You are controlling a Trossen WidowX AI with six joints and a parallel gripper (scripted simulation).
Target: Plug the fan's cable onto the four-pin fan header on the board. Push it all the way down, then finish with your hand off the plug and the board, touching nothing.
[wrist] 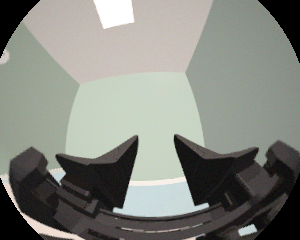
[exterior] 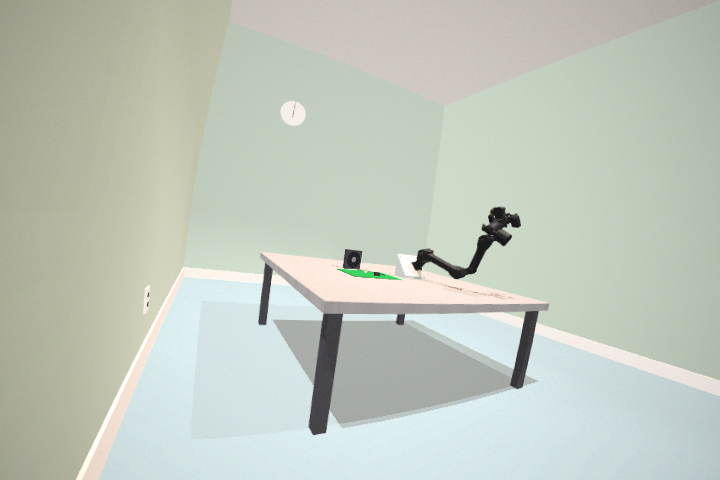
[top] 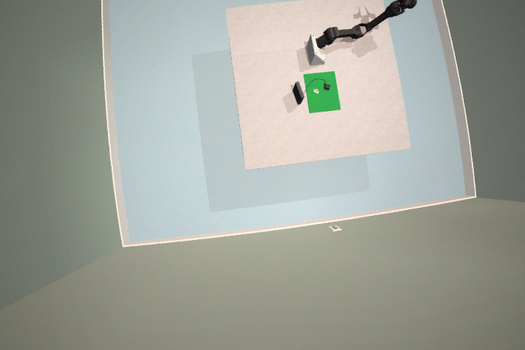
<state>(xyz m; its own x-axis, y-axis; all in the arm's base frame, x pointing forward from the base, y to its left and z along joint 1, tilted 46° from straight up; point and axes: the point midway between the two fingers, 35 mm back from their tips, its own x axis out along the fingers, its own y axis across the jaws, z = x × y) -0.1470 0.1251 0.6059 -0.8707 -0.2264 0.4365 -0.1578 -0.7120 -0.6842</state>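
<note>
Right now my gripper tip is 44 cm short of the dark plug, 52 cm to the left of it and 44 cm above it. Round my gripper tip: black fan 46 cm ahead, 76 cm to the right, 39 cm below; then green board 47 cm ahead, 57 cm to the right, 46 cm below; then pale fan header 45 cm ahead, 62 cm to the right, 45 cm below.
</note>
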